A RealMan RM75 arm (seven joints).
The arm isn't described. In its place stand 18 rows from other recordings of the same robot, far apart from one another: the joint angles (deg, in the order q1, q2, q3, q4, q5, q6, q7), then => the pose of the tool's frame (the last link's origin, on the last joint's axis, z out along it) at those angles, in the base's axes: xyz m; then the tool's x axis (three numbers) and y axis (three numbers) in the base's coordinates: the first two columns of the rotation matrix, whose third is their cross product.
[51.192, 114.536, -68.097, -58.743, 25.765, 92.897, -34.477] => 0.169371, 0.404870, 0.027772, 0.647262, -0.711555, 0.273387, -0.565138, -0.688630, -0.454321
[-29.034, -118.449, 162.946, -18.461, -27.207, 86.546, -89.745] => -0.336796, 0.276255, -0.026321, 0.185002, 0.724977, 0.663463, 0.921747, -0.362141, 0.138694
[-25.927, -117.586, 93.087, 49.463, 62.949, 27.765, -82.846] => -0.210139, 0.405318, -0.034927, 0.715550, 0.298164, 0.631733, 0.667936, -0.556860, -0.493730
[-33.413, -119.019, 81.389, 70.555, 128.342, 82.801, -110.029] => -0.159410, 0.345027, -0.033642, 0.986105, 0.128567, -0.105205, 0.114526, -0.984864, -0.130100
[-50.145, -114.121, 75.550, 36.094, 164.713, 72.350, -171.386] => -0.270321, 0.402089, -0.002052, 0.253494, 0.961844, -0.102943, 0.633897, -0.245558, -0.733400
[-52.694, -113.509, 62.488, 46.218, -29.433, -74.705, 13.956] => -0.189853, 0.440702, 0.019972, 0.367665, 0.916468, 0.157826, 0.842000, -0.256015, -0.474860
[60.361, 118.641, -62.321, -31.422, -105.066, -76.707, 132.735] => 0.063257, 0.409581, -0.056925, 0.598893, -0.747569, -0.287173, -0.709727, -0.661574, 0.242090
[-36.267, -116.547, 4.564, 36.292, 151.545, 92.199, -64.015] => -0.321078, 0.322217, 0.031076, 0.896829, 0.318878, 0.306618, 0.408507, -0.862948, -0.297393
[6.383, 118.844, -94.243, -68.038, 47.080, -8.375, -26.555] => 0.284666, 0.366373, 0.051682, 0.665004, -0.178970, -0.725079, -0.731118, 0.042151, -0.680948
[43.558, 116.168, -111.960, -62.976, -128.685, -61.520, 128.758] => 0.129819, 0.344154, -0.112810, 0.953999, -0.051394, 0.295370, -0.002542, -0.986549, -0.163449
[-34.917, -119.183, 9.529, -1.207, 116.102, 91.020, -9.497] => -0.228963, 0.301662, -0.061778, 0.686397, -0.375134, 0.623003, 0.119897, -0.786585, -0.605730
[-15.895, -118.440, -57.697, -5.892, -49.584, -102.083, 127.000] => -0.333645, 0.250611, 0.066175, -0.021930, -0.415389, 0.909380, 0.939454, -0.319695, -0.123376
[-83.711, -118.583, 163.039, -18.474, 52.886, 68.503, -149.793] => -0.153250, 0.440112, -0.035312, 0.421592, 0.882690, -0.207649, 0.677224, -0.458777, -0.575231
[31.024, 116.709, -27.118, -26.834, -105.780, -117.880, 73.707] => 0.231304, 0.284161, 0.037968, 0.506111, -0.231389, -0.830849, -0.261629, -0.959136, 0.107745
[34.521, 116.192, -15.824, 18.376, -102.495, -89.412, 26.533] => 0.220992, 0.284313, -0.074219, 0.458979, -0.037330, -0.887663, -0.529980, -0.813390, -0.239828
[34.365, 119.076, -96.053, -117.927, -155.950, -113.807, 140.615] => 0.076828, 0.275212, 0.034777, 0.846532, -0.098383, 0.523167, 0.106952, -0.931302, -0.348191
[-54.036, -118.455, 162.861, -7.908, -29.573, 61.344, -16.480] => -0.203961, 0.417933, -0.063418, 0.928002, -0.320943, 0.189228, -0.130836, -0.756272, -0.641042
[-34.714, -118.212, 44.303, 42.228, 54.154, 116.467, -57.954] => -0.137537, 0.317027, 0.125164, 0.065076, -0.570214, 0.818915, -0.025768, -0.821341, -0.569856
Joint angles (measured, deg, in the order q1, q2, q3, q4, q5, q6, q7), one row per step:
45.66 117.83 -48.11 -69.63 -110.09 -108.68 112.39
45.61 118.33 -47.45 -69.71 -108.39 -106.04 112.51
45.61 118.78 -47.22 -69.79 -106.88 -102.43 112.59
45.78 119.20 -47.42 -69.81 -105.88 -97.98 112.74
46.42 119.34 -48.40 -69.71 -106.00 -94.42 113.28
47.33 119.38 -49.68 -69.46 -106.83 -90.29 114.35
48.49 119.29 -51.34 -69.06 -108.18 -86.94 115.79
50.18 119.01 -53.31 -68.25 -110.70 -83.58 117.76
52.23 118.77 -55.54 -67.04 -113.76 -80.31 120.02
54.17 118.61 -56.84 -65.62 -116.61 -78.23 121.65
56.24 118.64 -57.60 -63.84 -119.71 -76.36 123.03
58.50 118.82 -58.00 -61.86 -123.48 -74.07 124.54
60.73 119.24 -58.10 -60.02 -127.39 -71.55 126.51
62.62 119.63 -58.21 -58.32 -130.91 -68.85 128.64
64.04 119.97 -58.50 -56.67 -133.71 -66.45 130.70
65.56 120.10 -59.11 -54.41 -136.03 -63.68 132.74
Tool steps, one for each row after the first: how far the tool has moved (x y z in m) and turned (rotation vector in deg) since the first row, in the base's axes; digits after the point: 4 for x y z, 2 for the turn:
-0.0052 0.0051 0.0018 2.27 2.95 -0.80
-0.0109 0.0122 0.0035 5.16 5.67 -1.86
-0.0170 0.0214 0.0044 8.45 7.89 -3.26
-0.0237 0.0292 0.0026 10.50 8.29 -4.23
-0.0307 0.0389 -0.0002 12.72 8.07 -5.72
-0.0381 0.0468 -0.0049 14.03 6.98 -6.89
-0.0456 0.0560 -0.0116 15.23 4.66 -8.20
-0.0538 0.0650 -0.0206 16.25 1.78 -9.39
-0.0596 0.0719 -0.0280 16.95 -0.76 -10.19
-0.0643 0.0788 -0.0357 17.68 -3.24 -11.02
-0.0686 0.0870 -0.0431 19.05 -5.86 -12.11
-0.0734 0.0950 -0.0501 20.68 -8.03 -13.58
-0.0772 0.1024 -0.0557 22.51 -9.71 -15.23
-0.0792 0.1082 -0.0615 23.89 -11.04 -16.87
-0.0810 0.1142 -0.0679 25.22 -12.25 -18.44

